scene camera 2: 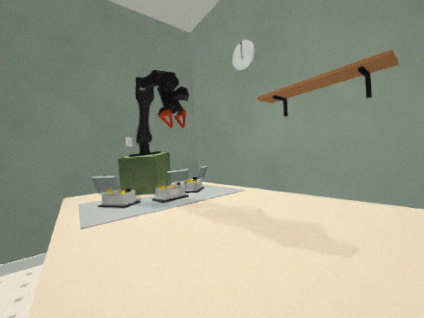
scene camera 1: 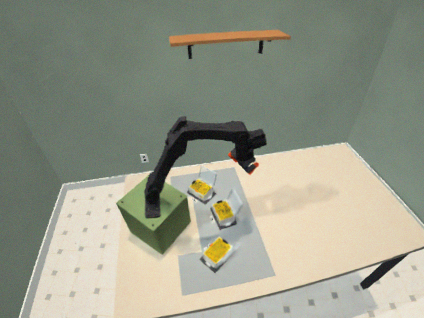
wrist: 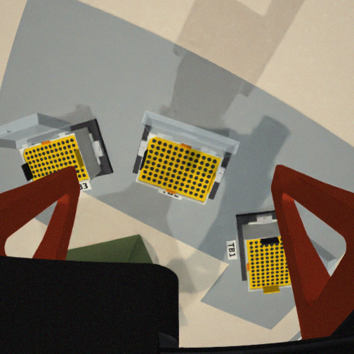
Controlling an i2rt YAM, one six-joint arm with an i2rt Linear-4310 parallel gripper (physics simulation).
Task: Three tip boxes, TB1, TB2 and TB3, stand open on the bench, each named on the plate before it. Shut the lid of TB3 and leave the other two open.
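Where they show: gripper, between the fingertips: (scene camera 2: 177, 127) (scene camera 1: 243, 167); arm's base, origin of its link: (scene camera 2: 145, 154) (scene camera 1: 152, 199).
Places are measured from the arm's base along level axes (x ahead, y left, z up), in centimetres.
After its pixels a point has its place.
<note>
TB3 (scene camera 1: 201, 188) (scene camera 2: 194, 185) (wrist: 50, 154) holds yellow tips. Its clear lid (scene camera 1: 208, 174) @(x 31.3, y 25.2, z -13.3 cm) (scene camera 2: 203, 172) @(x 32.6, y 24.2, z -13.3 cm) (wrist: 37, 125) stands up. TB3 is nearest the shelf wall; its plate (wrist: 84, 186) is partly hidden by a finger. TB2 (scene camera 1: 223, 211) (scene camera 2: 170, 193) (wrist: 180, 167), in the middle, is open with its lid (wrist: 190, 131) raised. TB1 (scene camera 1: 217, 252) (scene camera 2: 118, 198) (wrist: 267, 265) is farthest from that wall, open and partly behind a finger in the wrist view. My gripper (scene camera 1: 243, 162) @(x 45.7, y 2.6, z 10.9 cm) (scene camera 2: 177, 126) @(x 45.7, y 2.6, z 10.9 cm) (wrist: 175, 176) is open and empty, high above the boxes.
The boxes stand on a grey mat (scene camera 1: 250, 265) @(x 42.7, y -30.4, z -24.2 cm) (scene camera 2: 100, 217) @(x 44.6, y -31.5, z -24.2 cm) (wrist: 100, 70) on the bench (scene camera 1: 320, 220) @(x 89.8, y -13.6, z -24.5 cm) (scene camera 2: 240, 260) @(x 99.0, y -12.5, z -24.5 cm). The green base block (scene camera 1: 160, 230) @(x 2.6, y -14.3, z -5.5 cm) (scene camera 2: 145, 175) @(x 12.0, y -4.3, z -12.9 cm) (wrist: 112, 250) stands beside the mat. A wooden shelf (scene camera 1: 230, 37) (scene camera 2: 330, 77) is on the wall.
</note>
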